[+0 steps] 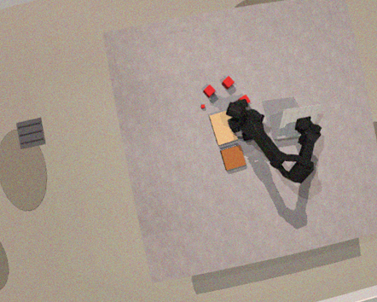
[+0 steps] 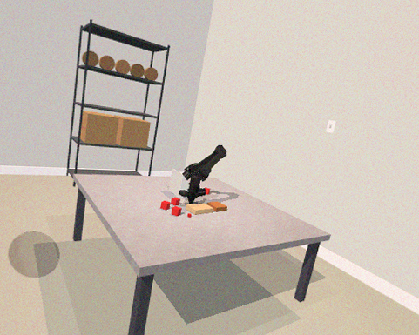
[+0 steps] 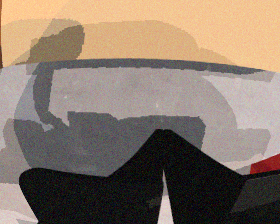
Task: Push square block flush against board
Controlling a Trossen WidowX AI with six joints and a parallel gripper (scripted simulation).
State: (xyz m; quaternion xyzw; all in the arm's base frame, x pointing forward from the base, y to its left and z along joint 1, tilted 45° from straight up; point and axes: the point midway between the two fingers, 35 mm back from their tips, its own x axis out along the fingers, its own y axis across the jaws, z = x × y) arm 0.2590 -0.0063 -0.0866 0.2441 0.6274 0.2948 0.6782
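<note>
Now: gripper tip 90 mm short of the tan board, 10 mm to the right of it and 10 mm below it. The rest, counted from my gripper tip: red ball (170 mm ahead, 110 mm to the right); orange square block (160 mm to the left, 80 mm ahead, 10 mm above).
</note>
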